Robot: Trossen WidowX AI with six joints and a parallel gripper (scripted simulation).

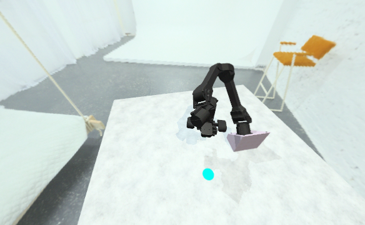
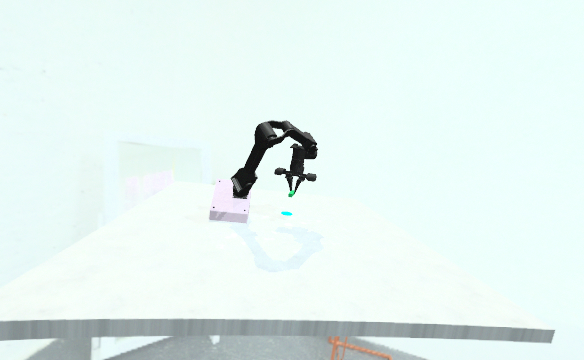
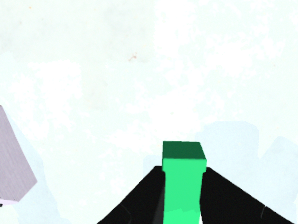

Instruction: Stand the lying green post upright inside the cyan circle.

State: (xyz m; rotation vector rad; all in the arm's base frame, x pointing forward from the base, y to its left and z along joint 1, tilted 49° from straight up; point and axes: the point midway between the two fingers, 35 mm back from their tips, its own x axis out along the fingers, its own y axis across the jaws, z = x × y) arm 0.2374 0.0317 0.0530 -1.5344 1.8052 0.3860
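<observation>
Right now my gripper tip is 15 cm to the right of the cyan circle and 15 cm above it. Round my gripper tip: green post (2 cm to the right, 1 cm behind).
</observation>
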